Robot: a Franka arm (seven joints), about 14 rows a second.
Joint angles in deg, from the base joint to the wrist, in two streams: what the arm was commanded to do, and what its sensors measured. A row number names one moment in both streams.
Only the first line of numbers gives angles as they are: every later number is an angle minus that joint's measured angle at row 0.
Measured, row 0:
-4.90 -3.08 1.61 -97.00 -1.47 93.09 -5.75
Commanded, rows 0 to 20:
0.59 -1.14 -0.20 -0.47 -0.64 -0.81 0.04
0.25 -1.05 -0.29 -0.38 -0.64 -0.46 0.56
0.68 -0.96 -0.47 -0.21 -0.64 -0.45 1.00
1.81 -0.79 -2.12 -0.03 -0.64 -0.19 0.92
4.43 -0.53 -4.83 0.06 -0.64 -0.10 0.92
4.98 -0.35 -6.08 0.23 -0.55 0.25 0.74
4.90 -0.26 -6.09 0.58 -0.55 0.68 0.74
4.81 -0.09 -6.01 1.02 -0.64 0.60 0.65
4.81 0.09 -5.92 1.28 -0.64 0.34 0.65
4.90 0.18 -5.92 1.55 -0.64 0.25 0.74
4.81 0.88 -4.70 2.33 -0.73 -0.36 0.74
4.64 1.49 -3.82 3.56 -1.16 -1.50 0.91
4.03 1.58 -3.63 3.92 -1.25 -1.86 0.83
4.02 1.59 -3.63 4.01 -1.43 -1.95 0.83
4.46 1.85 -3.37 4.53 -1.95 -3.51 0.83
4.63 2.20 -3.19 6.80 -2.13 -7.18 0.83
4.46 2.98 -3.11 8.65 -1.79 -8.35 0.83
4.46 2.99 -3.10 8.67 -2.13 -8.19 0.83
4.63 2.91 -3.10 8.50 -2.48 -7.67 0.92
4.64 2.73 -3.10 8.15 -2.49 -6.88 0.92
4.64 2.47 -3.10 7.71 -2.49 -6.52 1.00
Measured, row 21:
3.93 1.60 -3.00 6.49 -1.44 -5.98 0.16
